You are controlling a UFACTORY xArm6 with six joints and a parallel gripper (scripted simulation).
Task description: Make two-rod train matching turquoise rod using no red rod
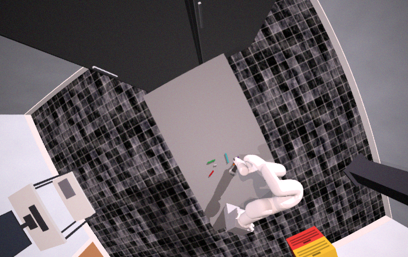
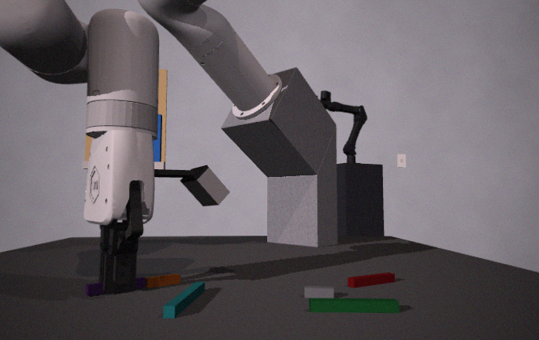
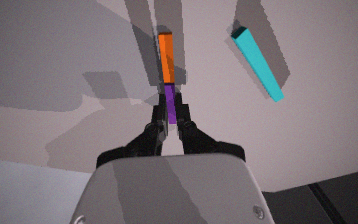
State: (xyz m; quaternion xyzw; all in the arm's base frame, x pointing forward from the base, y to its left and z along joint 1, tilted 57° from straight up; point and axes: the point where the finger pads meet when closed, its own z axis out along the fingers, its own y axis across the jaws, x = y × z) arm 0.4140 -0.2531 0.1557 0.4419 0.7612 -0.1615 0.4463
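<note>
The purple rod is 20 mm below my hand. Round my hand: turquoise rod: 80 mm ahead, 60 mm to the left, 20 mm below; then grey rod: 190 mm to the left, 110 mm ahead, 20 mm below; then orange rod: 50 mm to the left, 20 mm below, 10 mm behind.
</note>
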